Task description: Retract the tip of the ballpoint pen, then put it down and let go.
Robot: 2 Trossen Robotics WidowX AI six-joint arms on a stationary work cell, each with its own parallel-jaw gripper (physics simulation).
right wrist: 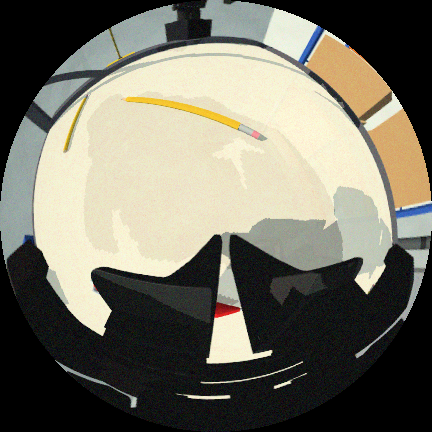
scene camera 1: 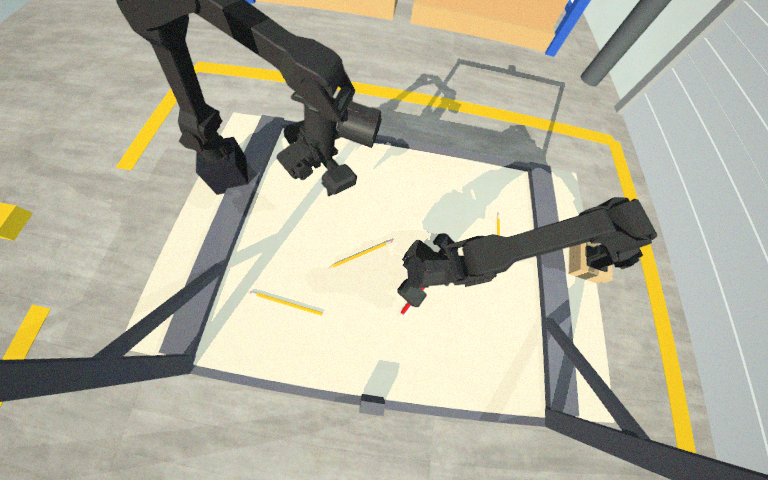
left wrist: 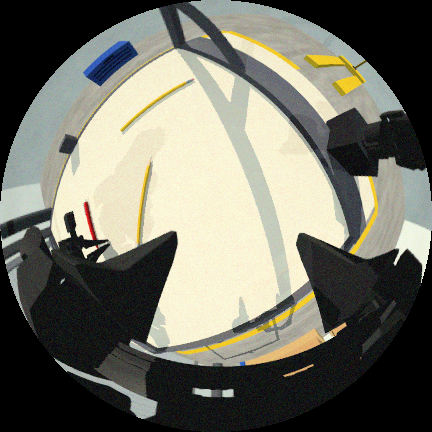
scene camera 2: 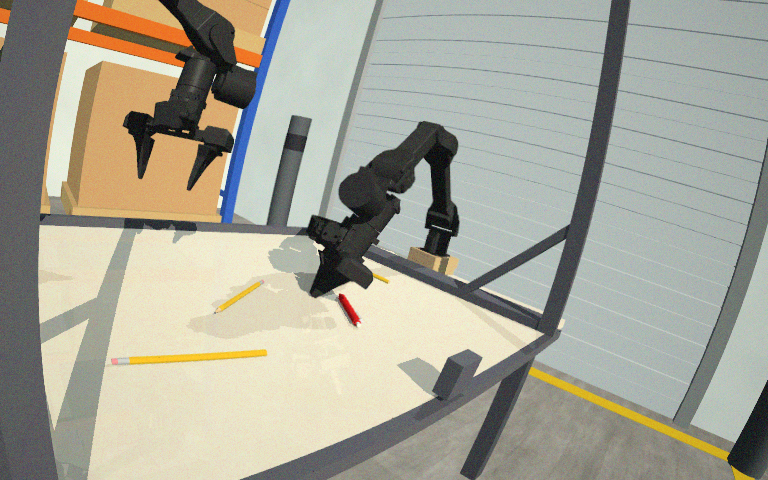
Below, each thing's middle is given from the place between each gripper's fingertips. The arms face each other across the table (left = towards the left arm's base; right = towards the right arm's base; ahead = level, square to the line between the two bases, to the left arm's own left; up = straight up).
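My left hand is 120 mm above the wooden block (scene camera 1: 577,254), 40 mm short of it and 770 mm to the left of it.
Counted from my right hand, the wooden block is 2 cm above my right hand, 14 cm ahead of it and 51 cm to the right of it.
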